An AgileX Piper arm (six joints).
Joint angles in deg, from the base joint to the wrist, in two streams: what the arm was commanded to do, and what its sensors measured. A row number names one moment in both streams.
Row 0, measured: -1.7, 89.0, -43.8, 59.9, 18.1, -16.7
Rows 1 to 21, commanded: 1.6, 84.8, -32.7, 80.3, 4.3, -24.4; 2.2, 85.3, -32.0, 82.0, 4.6, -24.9; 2.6, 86.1, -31.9, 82.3, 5.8, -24.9; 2.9, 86.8, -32.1, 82.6, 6.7, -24.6; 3.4, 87.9, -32.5, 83.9, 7.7, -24.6; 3.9, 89.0, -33.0, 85.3, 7.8, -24.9; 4.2, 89.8, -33.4, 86.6, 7.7, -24.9; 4.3, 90.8, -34.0, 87.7, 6.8, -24.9; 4.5, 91.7, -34.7, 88.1, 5.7, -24.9; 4.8, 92.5, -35.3, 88.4, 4.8, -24.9; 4.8, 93.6, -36.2, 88.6, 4.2, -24.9; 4.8, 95.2, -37.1, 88.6, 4.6, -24.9; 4.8, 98.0, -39.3, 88.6, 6.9, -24.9; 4.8, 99.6, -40.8, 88.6, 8.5, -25.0; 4.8, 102.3, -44.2, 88.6, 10.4, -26.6; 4.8, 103.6, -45.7, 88.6, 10.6, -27.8; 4.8, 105.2, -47.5, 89.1, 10.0, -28.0; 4.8, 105.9, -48.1, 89.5, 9.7, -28.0; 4.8, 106.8, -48.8, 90.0, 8.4, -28.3; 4.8, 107.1, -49.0, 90.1, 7.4, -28.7; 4.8, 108.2, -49.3, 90.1, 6.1, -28.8
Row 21, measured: 4.8, 106.1, -48.0, 89.7, 9.4, -27.3
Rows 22 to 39, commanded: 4.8, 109.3, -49.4, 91.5, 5.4, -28.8; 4.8, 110.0, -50.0, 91.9, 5.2, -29.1; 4.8, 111.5, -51.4, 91.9, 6.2, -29.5; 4.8, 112.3, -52.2, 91.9, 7.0, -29.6; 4.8, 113.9, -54.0, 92.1, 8.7, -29.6; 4.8, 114.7, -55.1, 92.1, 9.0, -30.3; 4.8, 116.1, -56.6, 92.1, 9.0, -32.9; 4.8, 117.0, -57.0, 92.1, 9.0, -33.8; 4.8, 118.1, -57.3, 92.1, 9.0, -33.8; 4.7, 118.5, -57.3, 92.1, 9.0, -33.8; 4.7, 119.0, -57.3, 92.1, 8.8, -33.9; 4.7, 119.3, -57.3, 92.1, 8.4, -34.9; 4.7, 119.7, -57.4, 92.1, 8.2, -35.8; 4.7, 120.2, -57.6, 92.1, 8.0, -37.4; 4.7, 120.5, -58.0, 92.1, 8.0, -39.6; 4.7, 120.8, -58.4, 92.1, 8.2, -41.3; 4.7, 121.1, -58.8, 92.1, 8.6, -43.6; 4.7, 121.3, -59.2, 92.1, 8.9, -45.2
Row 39, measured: 4.8, 118.4, -58.9, 92.9, 9.4, -37.9
